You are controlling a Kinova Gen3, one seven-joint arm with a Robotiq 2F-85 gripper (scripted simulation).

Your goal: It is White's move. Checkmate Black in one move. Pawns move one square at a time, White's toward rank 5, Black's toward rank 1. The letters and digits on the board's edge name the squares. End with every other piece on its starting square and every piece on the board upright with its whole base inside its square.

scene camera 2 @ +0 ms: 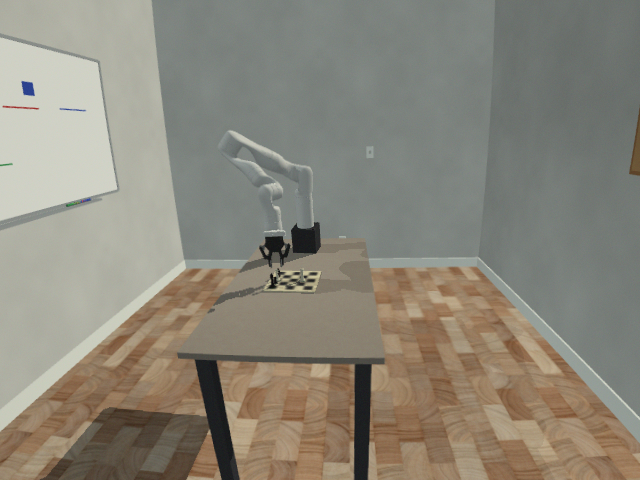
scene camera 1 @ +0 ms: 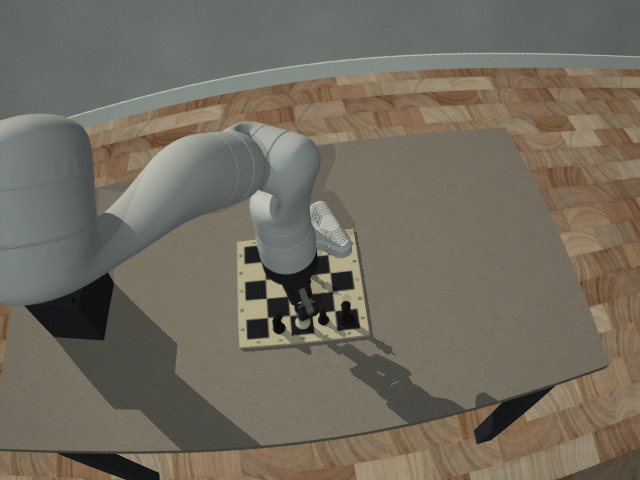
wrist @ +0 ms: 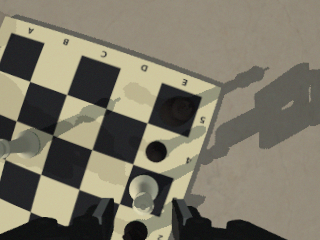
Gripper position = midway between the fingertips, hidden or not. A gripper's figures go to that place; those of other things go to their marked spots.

Scene:
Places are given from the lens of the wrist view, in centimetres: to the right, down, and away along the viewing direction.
my gripper [wrist: 143, 213]: -1, 6, 16
white pawn [wrist: 143, 204]: -1, 6, 17

